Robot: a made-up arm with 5 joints.
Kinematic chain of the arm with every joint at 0, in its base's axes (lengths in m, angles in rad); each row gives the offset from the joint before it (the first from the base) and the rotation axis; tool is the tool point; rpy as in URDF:
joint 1: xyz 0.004 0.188 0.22 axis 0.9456 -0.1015 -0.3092
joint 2: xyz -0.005 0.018 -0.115 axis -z
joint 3: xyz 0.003 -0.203 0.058 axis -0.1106 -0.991 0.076
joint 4: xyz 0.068 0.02 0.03 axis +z
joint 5: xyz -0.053 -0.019 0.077 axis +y
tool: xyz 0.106 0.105 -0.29 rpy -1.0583 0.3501 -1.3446
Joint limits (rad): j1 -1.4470..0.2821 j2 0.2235..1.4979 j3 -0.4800..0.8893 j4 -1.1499..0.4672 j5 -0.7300..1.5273
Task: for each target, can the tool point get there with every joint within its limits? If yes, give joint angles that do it. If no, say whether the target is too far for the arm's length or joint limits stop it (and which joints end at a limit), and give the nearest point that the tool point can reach.
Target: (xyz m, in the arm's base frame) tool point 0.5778 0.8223 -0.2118
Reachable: no: too far | nearest point 0.0667 0.3738 0.0589 | short by 0.732 m
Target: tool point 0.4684 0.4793 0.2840
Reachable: no: joint limits stop it (at a limit: joint 1, joint 2, joint 5) | nearest point 0.2651 0.2996 0.3269 | short by 0.275 m
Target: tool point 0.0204 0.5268 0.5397
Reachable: no: joint limits stop it (at a limit: joint 1, joint 3, joint 5) | nearest point 0.0628 0.2927 0.5044 | short by 0.240 m
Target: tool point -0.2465 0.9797 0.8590
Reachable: no: too far | nearest point -0.2005 0.4361 0.3422 | short by 0.751 m
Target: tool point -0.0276 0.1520 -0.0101
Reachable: yes | joints -0.4179 1.3759 -0.3049 -0.7108 0.7037
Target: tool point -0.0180 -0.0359 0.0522
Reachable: yes | joints -0.5119 1.2048 -0.3361 0.1478 -0.2088
